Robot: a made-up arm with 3 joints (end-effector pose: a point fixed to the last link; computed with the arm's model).
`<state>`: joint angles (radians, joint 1 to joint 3).
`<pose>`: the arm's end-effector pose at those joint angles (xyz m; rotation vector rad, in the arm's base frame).
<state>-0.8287 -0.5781 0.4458</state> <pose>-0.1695 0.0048 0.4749 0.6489 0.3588 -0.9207</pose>
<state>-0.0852 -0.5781 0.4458</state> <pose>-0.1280 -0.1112 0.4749 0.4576 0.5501 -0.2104</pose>
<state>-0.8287 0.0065 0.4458</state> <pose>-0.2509 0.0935 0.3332 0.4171 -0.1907 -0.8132</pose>
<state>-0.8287 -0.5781 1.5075</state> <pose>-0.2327 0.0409 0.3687 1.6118 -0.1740 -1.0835</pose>
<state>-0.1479 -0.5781 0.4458</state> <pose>-0.1348 -0.1030 0.4749 0.4752 0.5361 -0.2704</pose>
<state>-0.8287 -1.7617 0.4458</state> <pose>0.0736 -0.2604 0.4686 1.0440 1.5285 -0.9820</pose>
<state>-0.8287 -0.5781 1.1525</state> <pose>-0.2223 0.0177 0.4057 1.2928 0.0192 -1.0484</pose>
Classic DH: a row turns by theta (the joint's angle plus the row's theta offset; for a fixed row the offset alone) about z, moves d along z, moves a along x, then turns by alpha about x. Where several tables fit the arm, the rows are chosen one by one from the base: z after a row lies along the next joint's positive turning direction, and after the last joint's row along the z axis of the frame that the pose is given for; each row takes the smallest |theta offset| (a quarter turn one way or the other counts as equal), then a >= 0, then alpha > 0; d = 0 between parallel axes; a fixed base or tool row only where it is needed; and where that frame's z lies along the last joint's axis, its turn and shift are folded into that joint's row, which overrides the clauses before.
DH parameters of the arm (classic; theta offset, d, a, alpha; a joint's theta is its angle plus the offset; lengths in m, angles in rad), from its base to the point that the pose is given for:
joint 1: 0 0.2041 0.0571 1.5708
joint 2: 1.5708 0.0248 0.0488 1.5708
joint 3: 1.5708 -0.2947 0.052 1.5708
tool (fixed): 1.5708 0.116 0 0

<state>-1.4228 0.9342 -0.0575</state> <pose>-0.1066 0.2398 0.0668 -0.7068 -0.7314 -1.3367</pose>
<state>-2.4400 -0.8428 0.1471</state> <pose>-0.0429 0.0858 0.5278 1.0865 0.2065 -2.3139</pose>
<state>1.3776 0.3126 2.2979</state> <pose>0.0366 -0.2137 0.0496 2.0342 1.4467 1.0132</pose>
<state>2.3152 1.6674 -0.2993</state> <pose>0.0897 -0.0379 -0.1061 1.6187 -0.9907 1.4494</pose>
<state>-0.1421 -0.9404 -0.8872</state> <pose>0.0190 0.0299 0.5379 -0.7516 0.9280 0.2916</pose>
